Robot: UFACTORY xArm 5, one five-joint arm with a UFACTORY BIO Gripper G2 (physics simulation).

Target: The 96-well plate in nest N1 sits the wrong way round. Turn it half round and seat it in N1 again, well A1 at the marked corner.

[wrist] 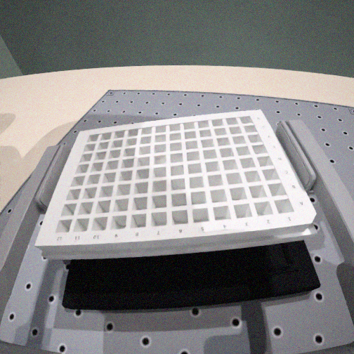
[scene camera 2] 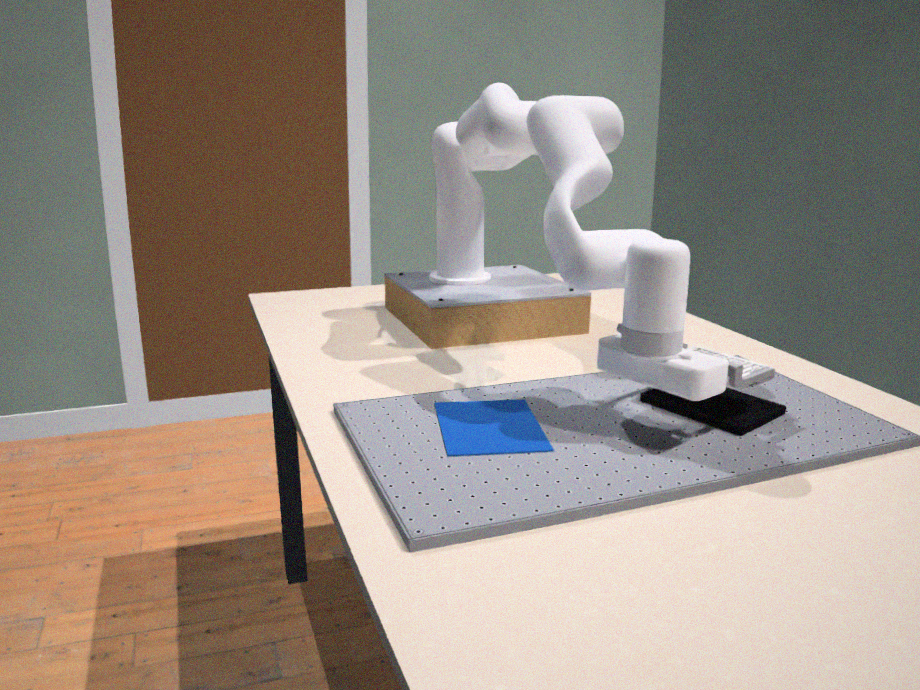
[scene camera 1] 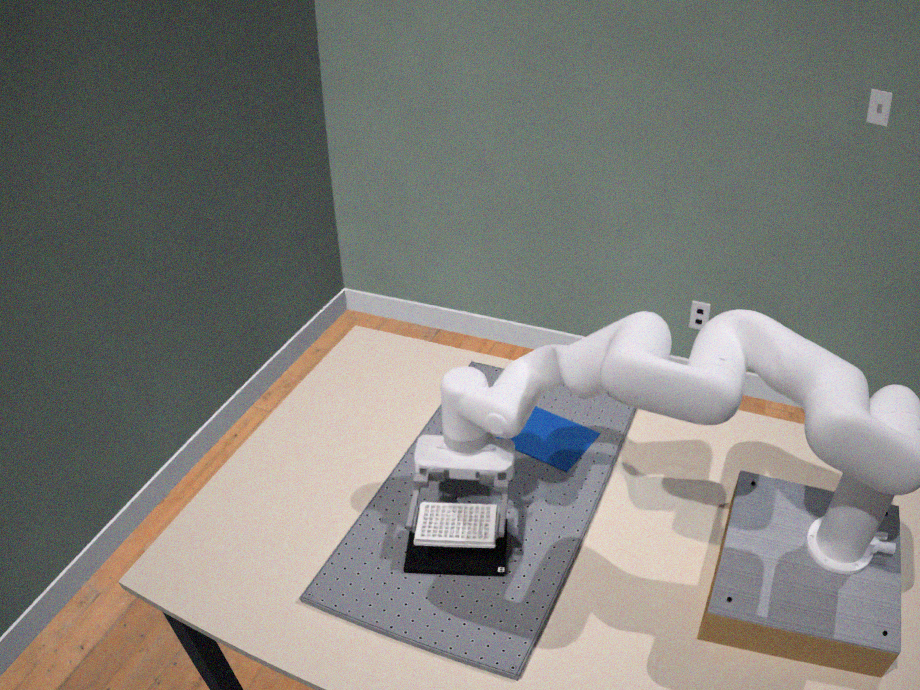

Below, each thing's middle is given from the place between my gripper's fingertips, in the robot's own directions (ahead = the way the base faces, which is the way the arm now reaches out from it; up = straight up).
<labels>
The white 96-well plate [scene camera 1: 439,524] lies 1 cm ahead of my hand and 2 cm to the right of it. From my hand the other things lie so: flat blue rectangle [scene camera 2: 469,428]: 6 cm behind, 34 cm to the right, 6 cm below; then black nest N1 [scene camera 2: 732,403]: 1 cm ahead, 2 cm to the right, 6 cm below.
</labels>
